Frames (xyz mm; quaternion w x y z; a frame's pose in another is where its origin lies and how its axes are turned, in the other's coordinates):
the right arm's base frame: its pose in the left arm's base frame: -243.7 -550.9 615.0 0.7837 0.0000 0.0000 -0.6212
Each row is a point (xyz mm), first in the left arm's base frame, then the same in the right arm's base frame.
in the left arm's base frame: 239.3 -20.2 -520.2
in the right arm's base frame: -406.4 591.4 -1135.2
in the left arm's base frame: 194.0 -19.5 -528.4
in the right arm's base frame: -417.5 547.5 -1143.4
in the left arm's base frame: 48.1 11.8 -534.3
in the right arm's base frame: -481.2 412.5 -1149.3
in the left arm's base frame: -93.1 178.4 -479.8
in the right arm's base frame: -675.7 313.1 -1094.8
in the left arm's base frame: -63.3 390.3 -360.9
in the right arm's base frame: -875.2 390.5 -975.9
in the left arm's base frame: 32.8 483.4 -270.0
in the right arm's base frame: -943.9 505.3 -885.0
